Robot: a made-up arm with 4 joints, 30 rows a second.
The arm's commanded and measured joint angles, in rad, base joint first. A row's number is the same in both.
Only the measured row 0 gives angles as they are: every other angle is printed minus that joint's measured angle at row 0.
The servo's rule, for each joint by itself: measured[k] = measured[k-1] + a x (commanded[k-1-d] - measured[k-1]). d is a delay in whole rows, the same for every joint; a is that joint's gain. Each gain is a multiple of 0.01, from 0.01 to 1. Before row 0 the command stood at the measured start. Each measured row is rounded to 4 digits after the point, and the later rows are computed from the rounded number. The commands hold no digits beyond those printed.
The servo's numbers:
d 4
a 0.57 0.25 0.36 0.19
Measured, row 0:
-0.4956, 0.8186, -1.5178, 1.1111
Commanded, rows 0 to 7:
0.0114, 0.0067, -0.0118, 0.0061
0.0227, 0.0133, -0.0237, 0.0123
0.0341, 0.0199, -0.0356, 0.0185
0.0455, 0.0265, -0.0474, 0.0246
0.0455, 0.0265, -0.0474, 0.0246
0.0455, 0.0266, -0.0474, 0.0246
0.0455, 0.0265, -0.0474, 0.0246
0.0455, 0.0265, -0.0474, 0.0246
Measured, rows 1 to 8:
0.0000, 0.0000, 0.0000, 0.0000
0.0000, 0.0000, 0.0000, 0.0000
0.0000, 0.0000, 0.0000, 0.0000
0.0000, 0.0000, 0.0000, 0.0000
0.0065, 0.0017, -0.0042, 0.0012
0.0157, 0.0046, -0.0112, 0.0033
0.0262, 0.0084, -0.0200, 0.0062
0.0372, 0.0129, -0.0299, 0.0097

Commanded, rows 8 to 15:
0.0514, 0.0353, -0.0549, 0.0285
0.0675, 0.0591, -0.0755, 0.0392
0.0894, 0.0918, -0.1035, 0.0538
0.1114, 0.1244, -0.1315, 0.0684
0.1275, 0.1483, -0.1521, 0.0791
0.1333, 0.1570, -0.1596, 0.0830
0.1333, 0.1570, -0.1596, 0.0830
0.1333, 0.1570, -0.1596, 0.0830
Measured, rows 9 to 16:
0.0419, 0.0163, -0.0362, 0.0125
0.0440, 0.0189, -0.0402, 0.0148
0.0449, 0.0208, -0.0428, 0.0167
0.0452, 0.0222, -0.0445, 0.0182
0.0487, 0.0255, -0.0482, 0.0202
0.0594, 0.0339, -0.0580, 0.0238
0.0765, 0.0484, -0.0744, 0.0295
0.0964, 0.0674, -0.0950, 0.0369

